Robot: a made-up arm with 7 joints. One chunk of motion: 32 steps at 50 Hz.
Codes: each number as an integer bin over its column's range. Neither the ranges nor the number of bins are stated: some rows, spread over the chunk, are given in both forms.
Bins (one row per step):
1: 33 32 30 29 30 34 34
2: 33 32 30 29 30 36 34
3: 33 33 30 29 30 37 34
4: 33 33 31 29 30 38 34
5: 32 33 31 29 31 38 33
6: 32 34 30 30 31 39 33
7: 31 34 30 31 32 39 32
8: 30 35 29 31 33 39 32
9: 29 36 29 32 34 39 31
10: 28 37 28 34 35 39 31
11: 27 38 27 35 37 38 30
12: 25 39 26 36 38 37 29
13: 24 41 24 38 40 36 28
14: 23 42 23 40 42 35 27
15: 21 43 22 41 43 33 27
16: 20 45 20 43 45 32 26
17: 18 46 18 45 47 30 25
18: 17 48 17 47 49 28 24
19: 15 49 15 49 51 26 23
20: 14 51 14 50 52 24 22
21: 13 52 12 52 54 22 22
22: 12 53 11 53 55 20 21
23: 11 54 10 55 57 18 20
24: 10 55 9 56 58 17 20
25: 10 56 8 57 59 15 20
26: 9 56 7 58 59 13 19
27: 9 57 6 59 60 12 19
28: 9 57 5 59 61 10 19
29: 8 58 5 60 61 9 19
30: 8 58 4 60 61 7 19
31: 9 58 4 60 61 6 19
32: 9 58 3 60 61 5 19
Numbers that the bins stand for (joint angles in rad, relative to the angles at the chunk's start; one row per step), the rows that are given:
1: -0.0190 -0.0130 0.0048 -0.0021 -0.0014 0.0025 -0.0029
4: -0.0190 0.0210 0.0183 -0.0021 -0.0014 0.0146 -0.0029
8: -0.1110 0.0889 -0.0087 0.0116 0.0514 0.0176 -0.0286
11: -0.2029 0.1908 -0.0357 0.0389 0.1219 0.0146 -0.0543
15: -0.3867 0.3606 -0.1032 0.0798 0.2276 -0.0005 -0.0929
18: -0.5092 0.5305 -0.1706 0.1208 0.3333 -0.0156 -0.1314
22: -0.6624 0.7003 -0.2516 0.1617 0.4390 -0.0397 -0.1700
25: -0.7237 0.8022 -0.2921 0.1890 0.5095 -0.0548 -0.1829
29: -0.7849 0.8702 -0.3325 0.2095 0.5448 -0.0729 -0.1957
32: -0.7543 0.8702 -0.3595 0.2095 0.5448 -0.0849 -0.1957
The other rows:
2: -0.0190 -0.0130 0.0048 -0.0021 -0.0014 0.0086 -0.0029
3: -0.0190 0.0210 0.0048 -0.0021 -0.0014 0.0116 -0.0029
5: -0.0497 0.0210 0.0183 -0.0021 0.0162 0.0146 -0.0157
6: -0.0497 0.0549 0.0048 0.0048 0.0162 0.0176 -0.0157
7: -0.0803 0.0549 0.0048 0.0116 0.0338 0.0176 -0.0286
9: -0.1416 0.1229 -0.0087 0.0184 0.0690 0.0176 -0.0414
10: -0.1722 0.1568 -0.0222 0.0321 0.0867 0.0176 -0.0414
12: -0.2641 0.2248 -0.0492 0.0457 0.1395 0.0116 -0.0671
13: -0.2948 0.2927 -0.0762 0.0594 0.1748 0.0086 -0.0800
14: -0.3254 0.3267 -0.0897 0.0730 0.2100 0.0056 -0.0929
16: -0.4173 0.4286 -0.1302 0.0935 0.2629 -0.0035 -0.1057
17: -0.4786 0.4625 -0.1571 0.1071 0.2981 -0.0095 -0.1186
19: -0.5705 0.5644 -0.1976 0.1344 0.3686 -0.0216 -0.1443
20: -0.6011 0.6324 -0.2111 0.1413 0.3862 -0.0276 -0.1571
21: -0.6317 0.6663 -0.2381 0.1549 0.4214 -0.0337 -0.1571
23: -0.6930 0.7343 -0.2651 0.1754 0.4743 -0.0457 -0.1829
24: -0.7237 0.7683 -0.2786 0.1822 0.4919 -0.0487 -0.1829
26: -0.7543 0.8022 -0.3056 0.1959 0.5095 -0.0608 -0.1957
27: -0.7543 0.8362 -0.3190 0.2027 0.5271 -0.0638 -0.1957
28: -0.7543 0.8362 -0.3325 0.2027 0.5448 -0.0698 -0.1957
30: -0.7849 0.8702 -0.3460 0.2095 0.5448 -0.0789 -0.1957
31: -0.7543 0.8702 -0.3460 0.2095 0.5448 -0.0819 -0.1957

